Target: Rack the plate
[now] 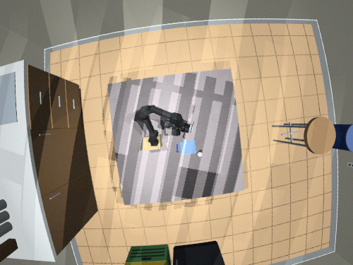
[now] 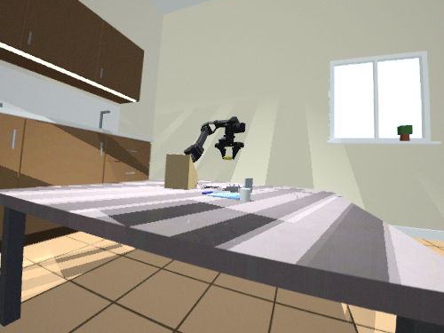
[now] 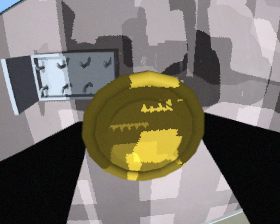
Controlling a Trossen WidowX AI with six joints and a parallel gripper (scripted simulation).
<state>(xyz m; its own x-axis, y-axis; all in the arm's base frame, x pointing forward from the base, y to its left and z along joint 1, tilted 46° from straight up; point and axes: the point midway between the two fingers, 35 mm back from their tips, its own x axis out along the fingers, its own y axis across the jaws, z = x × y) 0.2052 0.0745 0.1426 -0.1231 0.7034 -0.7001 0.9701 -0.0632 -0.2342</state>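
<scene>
The dish rack lies 90 mm ahead of my gripper tip, 30 mm to the right of it and 160 mm below it. Round my gripper tip: blue utensil (240 mm to the right, 180 mm below); plate (10 mm above).
</scene>
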